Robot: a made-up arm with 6 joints. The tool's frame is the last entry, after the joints.
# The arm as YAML. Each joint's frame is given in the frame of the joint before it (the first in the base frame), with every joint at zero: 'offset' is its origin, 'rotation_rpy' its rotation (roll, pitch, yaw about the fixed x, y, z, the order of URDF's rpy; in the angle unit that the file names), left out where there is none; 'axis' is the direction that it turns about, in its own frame. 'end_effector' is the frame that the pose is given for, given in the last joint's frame.
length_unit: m
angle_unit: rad
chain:
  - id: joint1
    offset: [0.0, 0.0, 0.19]
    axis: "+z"
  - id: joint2
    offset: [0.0, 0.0, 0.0]
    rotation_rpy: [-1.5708, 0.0, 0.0]
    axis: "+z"
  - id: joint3
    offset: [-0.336, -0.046, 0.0]
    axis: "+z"
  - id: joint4
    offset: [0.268, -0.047, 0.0]
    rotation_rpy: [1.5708, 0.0, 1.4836]
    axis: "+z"
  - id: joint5
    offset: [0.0, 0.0, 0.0]
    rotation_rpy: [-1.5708, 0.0, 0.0]
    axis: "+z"
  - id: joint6
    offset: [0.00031, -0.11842, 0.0]
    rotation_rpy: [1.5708, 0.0, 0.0]
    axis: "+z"
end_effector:
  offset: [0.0, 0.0, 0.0]
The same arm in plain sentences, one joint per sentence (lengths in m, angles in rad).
The arm has six revolute joints in a row. What follows holds with every joint at zero, and every direction is one of the base frame's.
Joint 1 sits 0.1900 m along +z from the base frame's origin and turns about +z.
Joint 2 sits at the same point as joint 1 and turns about +y.
Joint 3 sits 0.3360 m along -x and 0.0460 m along +z from joint 2 and turns about +y.
Joint 4 sits 0.2680 m along +x and 0.0470 m along +z from joint 3 and turns about the direction (0.9962, 0, 0.0871).
Joint 5 sits at the same point as joint 4 and turns about +y.
Joint 6 sits 0.1180 m along +x and 0.0100 m along +z from joint 5 and turns about the direction (0.9962, 0, 0.0871).
The tool frame, which is the frame that the pose is given for, sits at the same point as joint 6; its axes are the base frame's turned by roll 0.0000, pitch 1.4836 and yaw 0.0000 rad (as in URDF: about the fixed x, then y, then z).

